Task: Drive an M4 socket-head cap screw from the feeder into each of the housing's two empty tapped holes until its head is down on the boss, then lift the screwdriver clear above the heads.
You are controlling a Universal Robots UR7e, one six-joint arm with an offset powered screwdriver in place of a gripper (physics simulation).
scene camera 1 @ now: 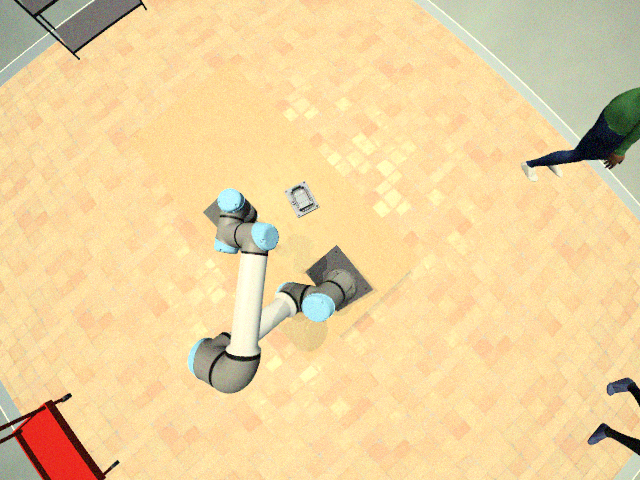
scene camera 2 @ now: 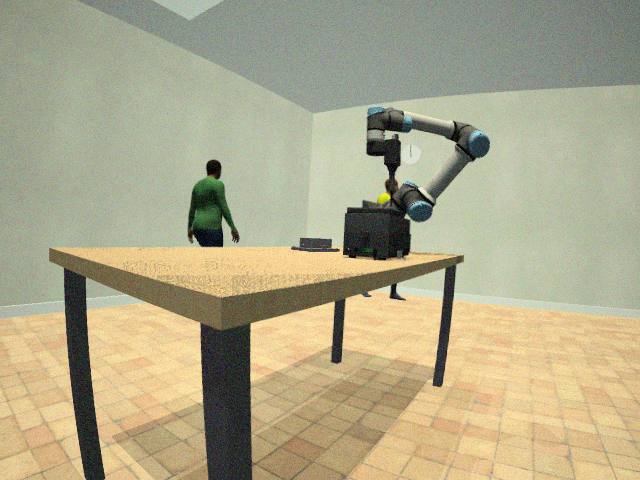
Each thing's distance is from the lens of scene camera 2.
screw feeder [scene camera 2: 383, 232]: 109 cm
